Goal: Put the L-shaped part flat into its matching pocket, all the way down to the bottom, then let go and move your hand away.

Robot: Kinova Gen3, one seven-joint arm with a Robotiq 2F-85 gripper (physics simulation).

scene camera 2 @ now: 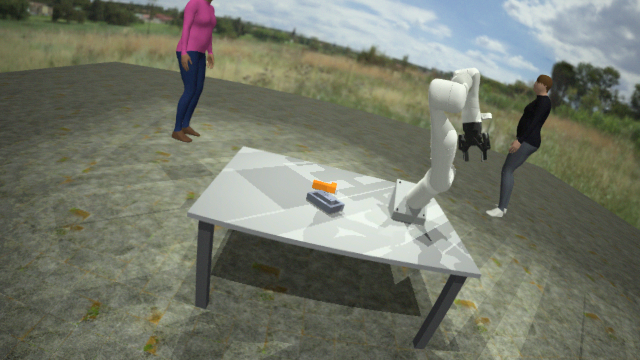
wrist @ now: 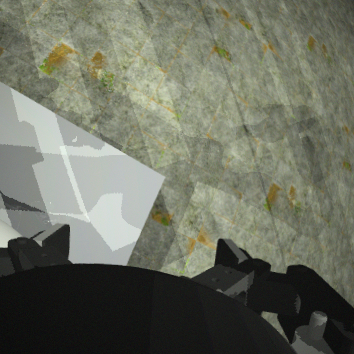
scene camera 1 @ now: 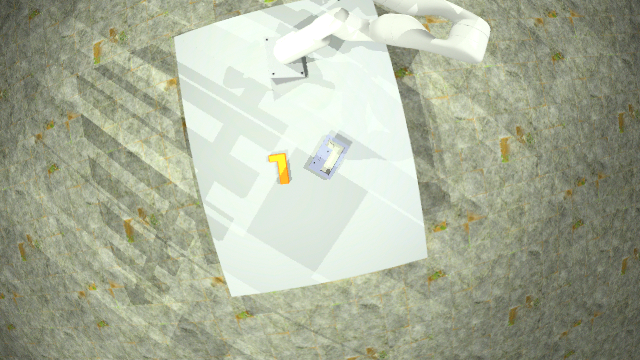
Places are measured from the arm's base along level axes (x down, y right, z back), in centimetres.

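Where they show: gripper, between the fingertips: [scene camera 2: 474, 161] [wrist: 142, 248]; arm's base, origin of its link: [scene camera 2: 414, 199] [scene camera 1: 283, 52].
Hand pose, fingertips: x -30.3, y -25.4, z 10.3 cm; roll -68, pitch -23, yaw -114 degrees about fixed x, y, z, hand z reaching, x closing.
Observation:
Things, the pixels of their top centre, and the offset from my fingertips. Level surfaces: height alone.
- orange L-shaped part, centre of its top: [scene camera 1: 278, 169] [scene camera 2: 325, 182] dx +36.7, dy +33.0, dz -52.5 cm
- blue-grey block, centre of its top: [scene camera 1: 329, 156] [scene camera 2: 326, 198] dx +36.0, dy +14.3, dz -50.4 cm
- white table, height of its surface: dx +39.7 cm
The orange L-shaped part [scene camera 1: 284, 170] [scene camera 2: 324, 187] lies on the table beside the pocket block, apart from it. The blue-grey block [scene camera 1: 319, 156] [scene camera 2: 322, 202] sits on the table with its L-shaped pocket facing up; the pocket's pale floor shows in scene camera 1. My gripper [scene camera 2: 475, 159] [wrist: 142, 248] is open with nothing between its fingers. It hangs high up behind the arm's base in scene camera 2, far from the part and the block. The part and the block do not show in the wrist view.
The white table [scene camera 1: 370, 245] [scene camera 2: 225, 200] [wrist: 145, 185] carries the arm's base plate [scene camera 1: 287, 75] [scene camera 2: 400, 200] at one end. One person in pink [scene camera 2: 197, 30] stands beyond the table, and another in black [scene camera 2: 535, 120] stands at the right, behind the gripper.

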